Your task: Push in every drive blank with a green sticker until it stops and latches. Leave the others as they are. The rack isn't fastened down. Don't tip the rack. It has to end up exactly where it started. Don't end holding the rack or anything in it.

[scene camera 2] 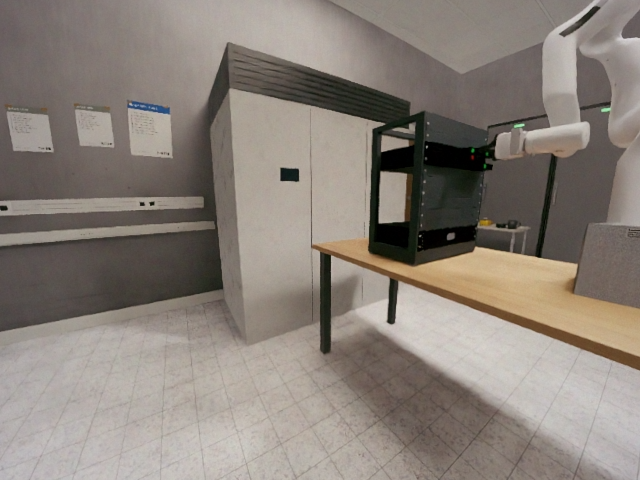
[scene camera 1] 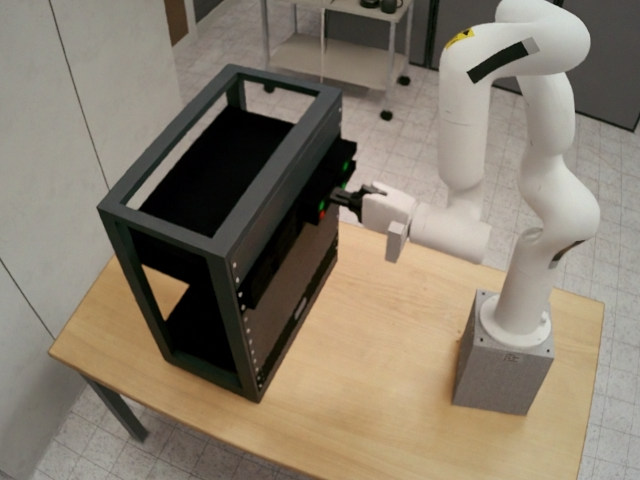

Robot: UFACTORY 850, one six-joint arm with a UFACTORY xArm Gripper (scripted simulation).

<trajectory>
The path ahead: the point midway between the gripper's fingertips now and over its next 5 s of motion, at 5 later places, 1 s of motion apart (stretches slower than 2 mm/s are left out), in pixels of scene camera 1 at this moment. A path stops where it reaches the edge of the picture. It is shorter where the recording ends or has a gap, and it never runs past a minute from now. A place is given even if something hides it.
The gripper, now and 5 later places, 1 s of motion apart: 332, 194; 326, 193; 319, 190; 315, 189; 313, 189; 325, 192
</trajectory>
